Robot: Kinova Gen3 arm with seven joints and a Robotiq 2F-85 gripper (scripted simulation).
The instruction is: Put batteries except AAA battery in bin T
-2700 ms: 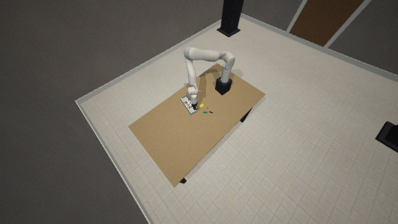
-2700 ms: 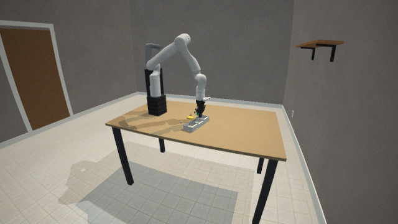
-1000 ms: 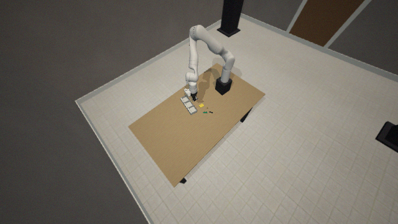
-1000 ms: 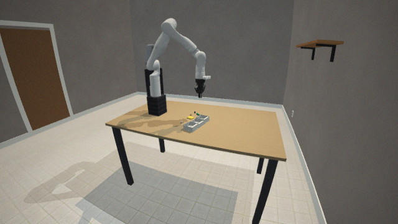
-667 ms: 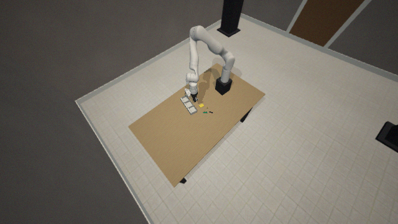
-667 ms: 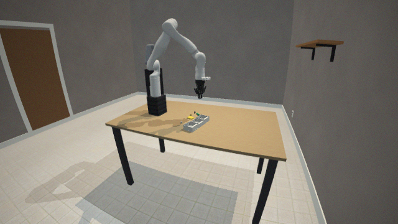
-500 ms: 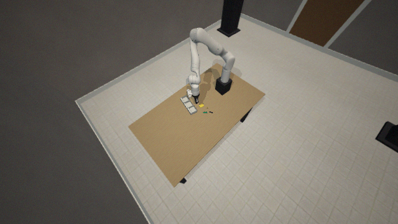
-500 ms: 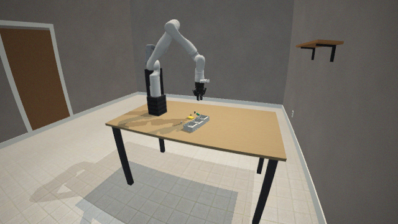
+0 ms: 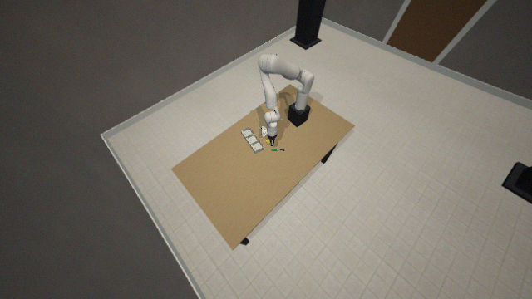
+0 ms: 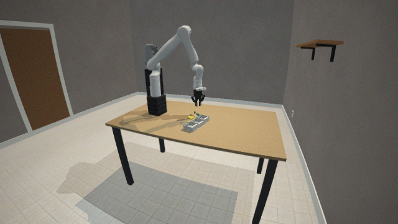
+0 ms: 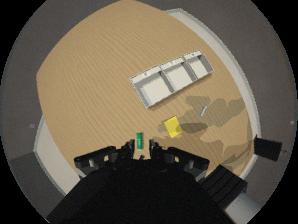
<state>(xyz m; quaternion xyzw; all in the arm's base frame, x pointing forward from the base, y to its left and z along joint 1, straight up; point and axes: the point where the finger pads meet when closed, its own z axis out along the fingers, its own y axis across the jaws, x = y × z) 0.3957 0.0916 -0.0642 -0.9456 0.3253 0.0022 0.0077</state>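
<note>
Right now my hand is 10 mm past the green battery, 20 mm to the right of it and 100 mm above it. From my hand the other things lie so: black cylinder: 60 mm behind, 60 mm to the left, 110 mm below; grey bin: 70 mm ahead, 180 mm to the right, 90 mm below; yellow block: 40 mm behind, 80 mm to the right, 110 mm below.
</note>
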